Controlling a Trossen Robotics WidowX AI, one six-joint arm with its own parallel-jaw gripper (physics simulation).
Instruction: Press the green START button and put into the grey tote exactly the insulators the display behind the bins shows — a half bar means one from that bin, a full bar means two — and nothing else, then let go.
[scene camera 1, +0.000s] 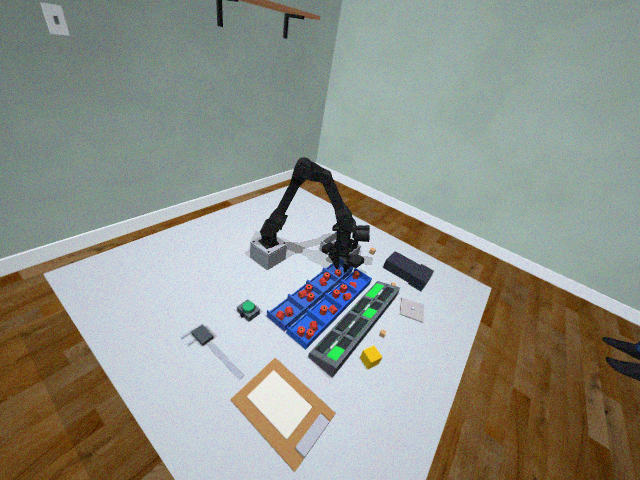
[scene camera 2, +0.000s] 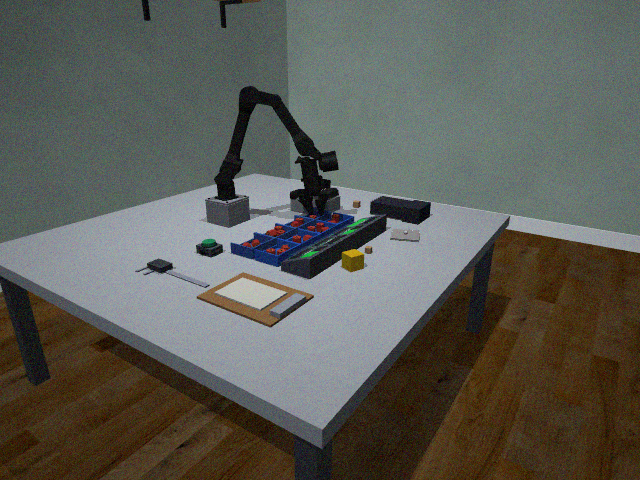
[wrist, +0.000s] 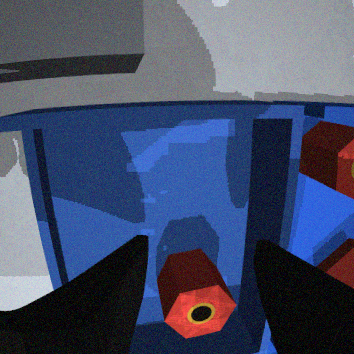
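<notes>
My gripper (scene camera 1: 341, 266) (scene camera 2: 314, 211) (wrist: 201, 248) is open, low over the far end of the blue bins (scene camera 1: 295, 337) (scene camera 2: 266, 257) (wrist: 190, 170). A red hexagonal insulator (scene camera 1: 338, 272) (wrist: 195, 280) stands in the bin under it; in the wrist view it shows between the spread fingers, not held. Other red insulators (scene camera 1: 327, 310) (wrist: 327, 155) lie in the bins. The dark display (scene camera 1: 323, 364) (scene camera 2: 310, 268) shows three green patches, the far one (scene camera 1: 374, 290) longest. The grey tote (scene camera 2: 333, 203) (wrist: 70, 30) is behind the gripper; its inside is hidden. The green button (scene camera 1: 248, 306) (scene camera 2: 208, 242) is left of the bins.
A black box (scene camera 1: 408, 270) (scene camera 2: 400, 208) stands to the right of the display. A yellow cube (scene camera 1: 371, 357) (scene camera 2: 353, 260) and small wooden cubes (scene camera 1: 382, 333) (scene camera 2: 368, 250) lie nearby. A clipboard (scene camera 1: 279, 403) (scene camera 2: 250, 293) and a caliper (scene camera 1: 202, 334) (scene camera 2: 159, 265) lie toward the front.
</notes>
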